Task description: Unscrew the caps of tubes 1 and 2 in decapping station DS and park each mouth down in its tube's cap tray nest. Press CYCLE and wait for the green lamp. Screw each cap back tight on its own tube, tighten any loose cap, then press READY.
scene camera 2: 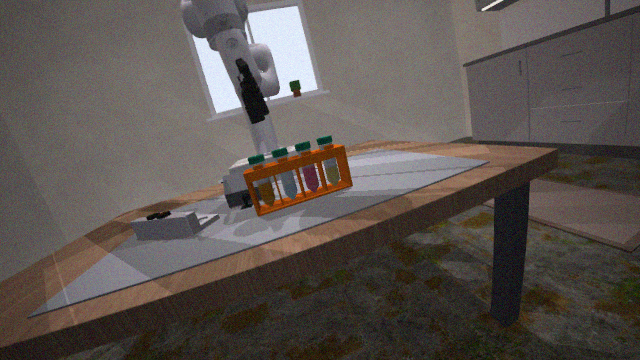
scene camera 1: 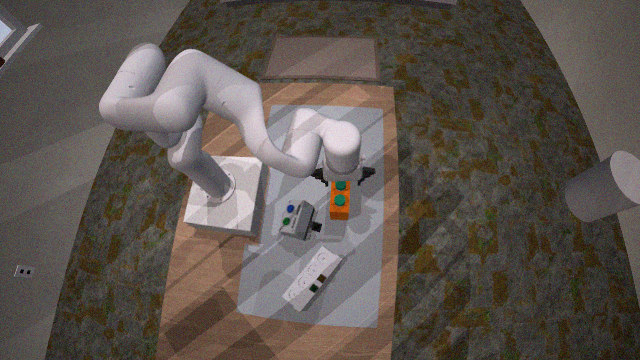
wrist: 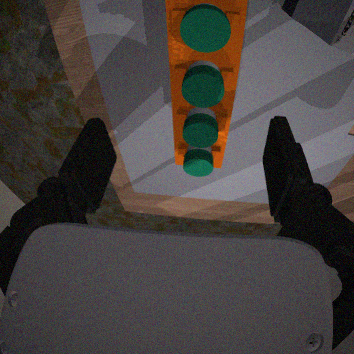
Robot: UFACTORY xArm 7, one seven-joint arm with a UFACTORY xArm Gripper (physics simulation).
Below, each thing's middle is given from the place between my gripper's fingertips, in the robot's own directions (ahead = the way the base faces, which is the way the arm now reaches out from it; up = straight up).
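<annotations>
With the grey control box (scene camera 1: 300, 218) as my reference, I find that my gripper is 10 cm to the left of it and 12 cm past it, and that it is 15 cm above the box.
</annotations>
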